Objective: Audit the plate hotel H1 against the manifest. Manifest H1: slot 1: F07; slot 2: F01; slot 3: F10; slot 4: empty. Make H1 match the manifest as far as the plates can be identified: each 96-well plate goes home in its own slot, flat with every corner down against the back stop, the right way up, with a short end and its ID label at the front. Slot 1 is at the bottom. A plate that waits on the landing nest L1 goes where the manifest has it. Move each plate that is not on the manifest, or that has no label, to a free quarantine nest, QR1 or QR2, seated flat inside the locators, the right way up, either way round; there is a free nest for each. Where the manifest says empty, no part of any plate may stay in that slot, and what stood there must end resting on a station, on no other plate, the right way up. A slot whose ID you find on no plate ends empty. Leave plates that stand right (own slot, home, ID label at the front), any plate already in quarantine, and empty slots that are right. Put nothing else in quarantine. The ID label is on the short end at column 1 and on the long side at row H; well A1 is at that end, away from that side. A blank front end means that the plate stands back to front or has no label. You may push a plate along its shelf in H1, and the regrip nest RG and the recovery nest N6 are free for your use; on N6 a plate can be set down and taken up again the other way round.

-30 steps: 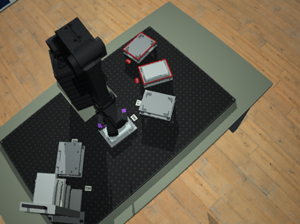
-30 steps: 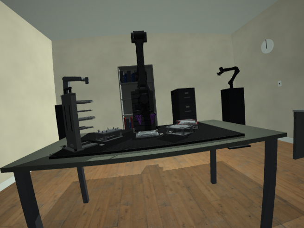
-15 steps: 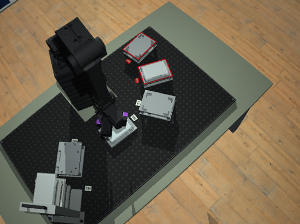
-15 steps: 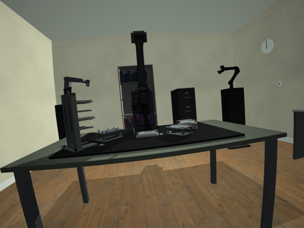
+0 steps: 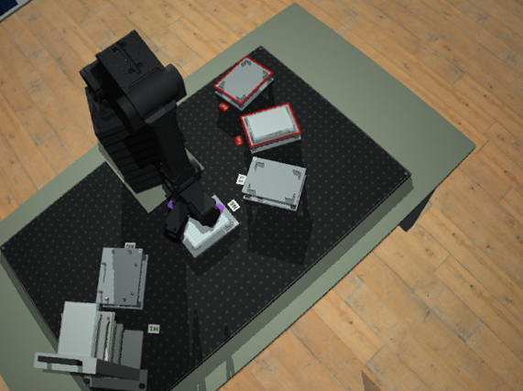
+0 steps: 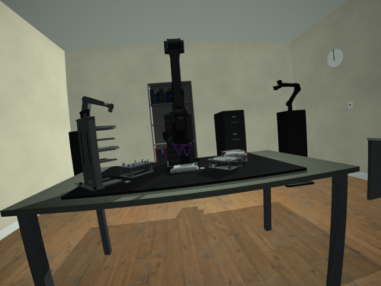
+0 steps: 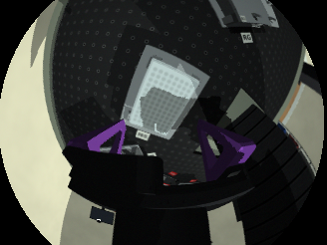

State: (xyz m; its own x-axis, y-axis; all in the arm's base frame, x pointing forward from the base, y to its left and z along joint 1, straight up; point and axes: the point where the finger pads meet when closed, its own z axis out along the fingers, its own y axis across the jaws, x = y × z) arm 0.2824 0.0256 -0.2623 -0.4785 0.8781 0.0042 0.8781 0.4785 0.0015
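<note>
The recovery nest N6 is 8 cm below my hand. Round my hand: N6 tag: 11 cm to the left, 9 cm below, 1 cm behind; then landing nest L1: 24 cm to the left, 4 cm below, 2 cm ahead; then regrip nest RG: 28 cm to the right, 3 cm below, 1 cm ahead.
</note>
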